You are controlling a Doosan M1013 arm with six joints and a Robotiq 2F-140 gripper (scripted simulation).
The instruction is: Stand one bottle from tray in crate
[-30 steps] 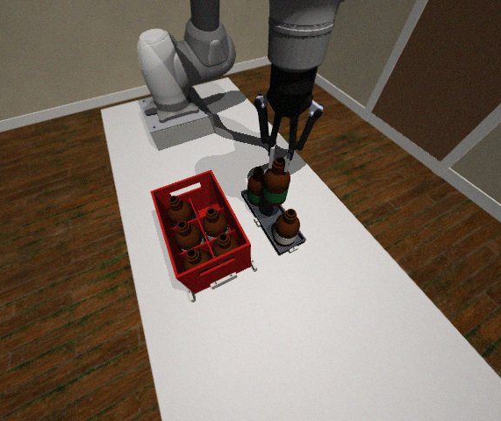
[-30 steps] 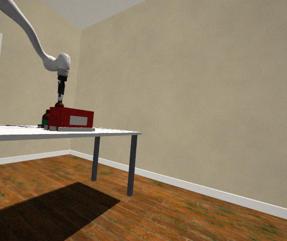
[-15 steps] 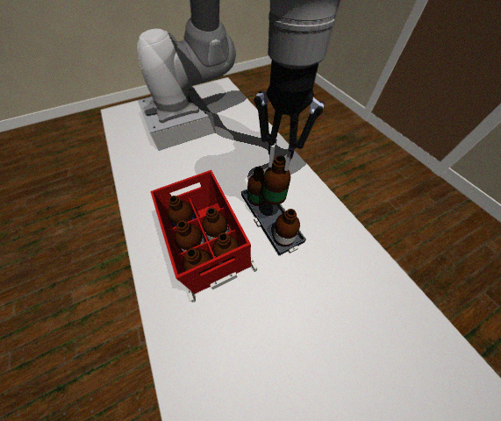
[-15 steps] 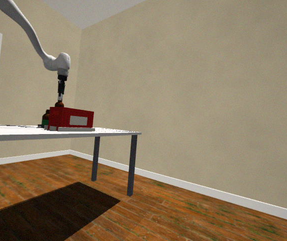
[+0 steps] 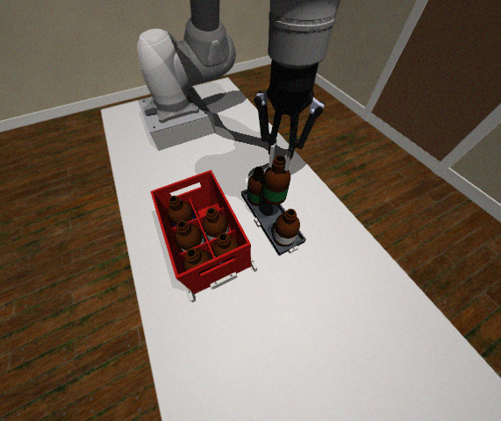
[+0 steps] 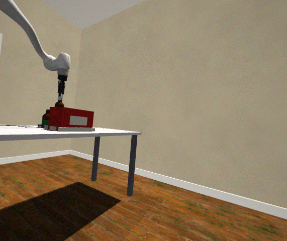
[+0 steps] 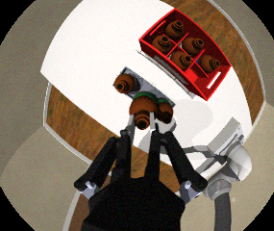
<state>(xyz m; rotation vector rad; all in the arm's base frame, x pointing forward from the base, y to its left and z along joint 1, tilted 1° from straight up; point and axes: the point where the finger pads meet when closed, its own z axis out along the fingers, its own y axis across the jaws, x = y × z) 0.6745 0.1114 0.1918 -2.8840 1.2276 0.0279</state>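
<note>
My hand is 90 mm above the bottle. The rest, counted from my hand: red crate 20 mm behind, 240 mm to the right, 210 mm below; dark tray 280 mm below.
</note>
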